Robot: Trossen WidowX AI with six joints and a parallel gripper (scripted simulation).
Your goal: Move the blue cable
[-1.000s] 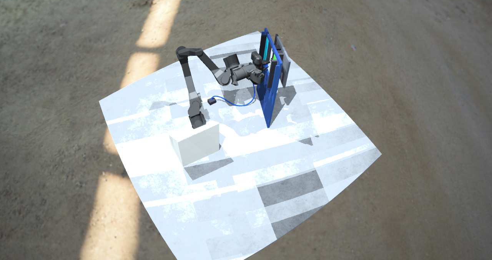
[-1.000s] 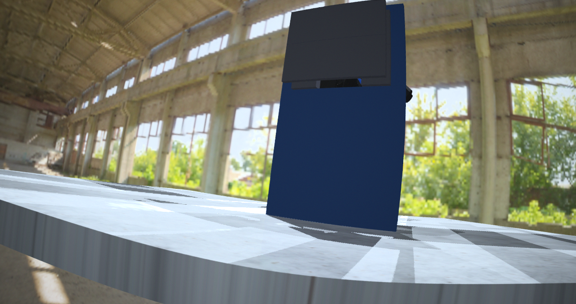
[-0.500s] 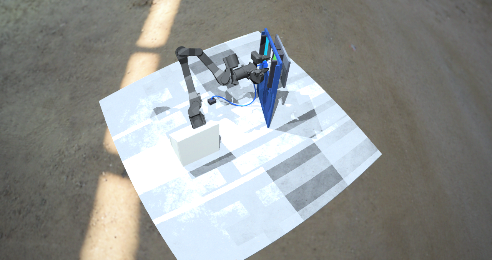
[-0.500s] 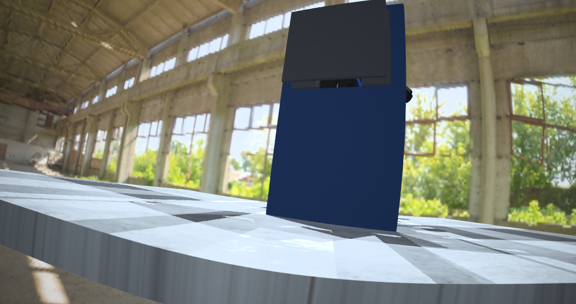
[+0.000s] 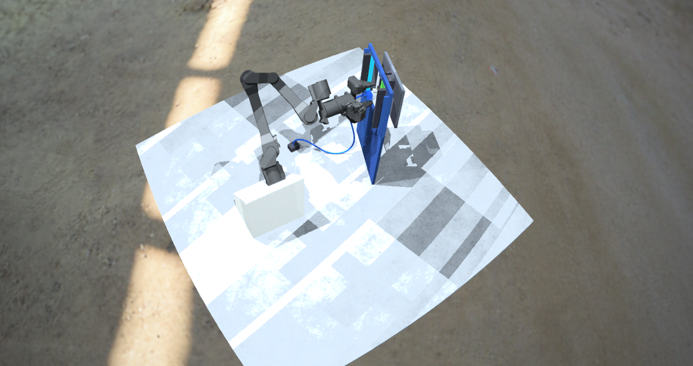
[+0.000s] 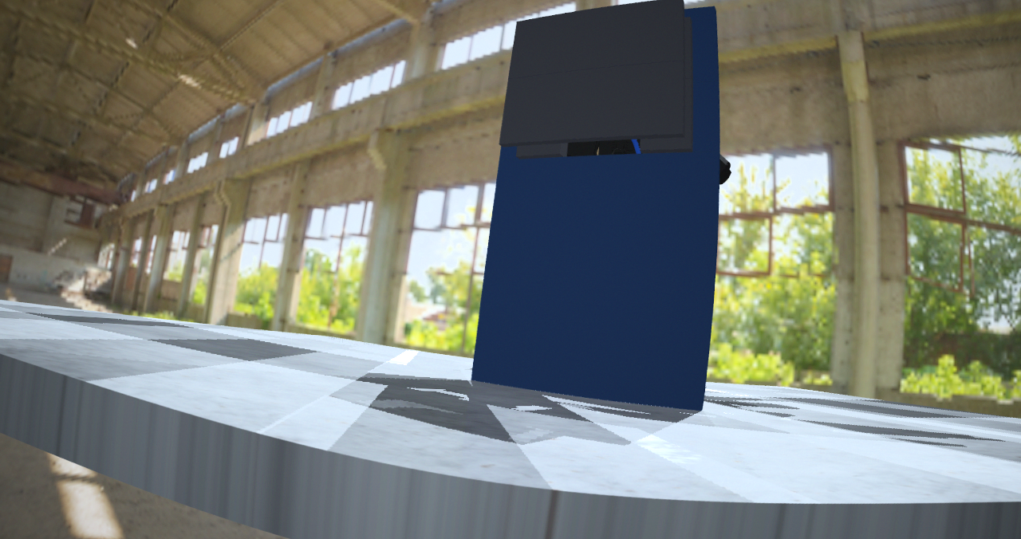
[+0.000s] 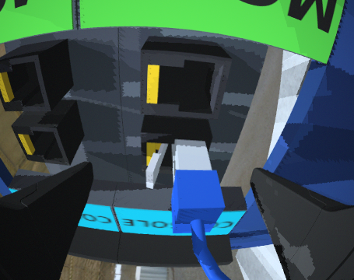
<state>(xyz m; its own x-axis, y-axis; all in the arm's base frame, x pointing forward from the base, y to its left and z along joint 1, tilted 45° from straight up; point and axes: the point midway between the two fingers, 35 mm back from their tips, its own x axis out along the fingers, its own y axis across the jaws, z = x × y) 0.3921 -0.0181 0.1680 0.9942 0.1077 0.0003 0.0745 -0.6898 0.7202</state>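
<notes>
My gripper tip is now 10 mm short of the blue cable plug. Also, from my gripper tip: black block (320 mm below, 250 mm behind, 130 mm to the left).
</notes>
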